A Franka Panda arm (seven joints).
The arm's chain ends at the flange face. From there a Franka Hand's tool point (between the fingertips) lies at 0.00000 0.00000 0.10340 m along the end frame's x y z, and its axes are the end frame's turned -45 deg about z.
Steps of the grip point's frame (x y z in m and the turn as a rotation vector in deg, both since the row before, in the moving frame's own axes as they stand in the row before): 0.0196 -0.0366 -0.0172 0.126 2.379 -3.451; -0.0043 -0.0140 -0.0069 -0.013 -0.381 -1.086; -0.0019 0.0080 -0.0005 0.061 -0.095 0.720; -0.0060 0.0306 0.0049 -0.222 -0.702 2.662; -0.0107 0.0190 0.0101 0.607 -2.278 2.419
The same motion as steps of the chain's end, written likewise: -0.0148 -0.0365 -0.0171 1.771 1.593 -3.451; -0.0125 -0.0074 -0.0069 -0.279 -0.260 -1.086; 0.0045 0.0070 -0.0005 -0.024 -0.110 0.720; 0.0180 0.0247 0.0049 -0.653 -0.339 2.662; 0.0096 0.0189 0.0102 -1.182 -2.040 2.419
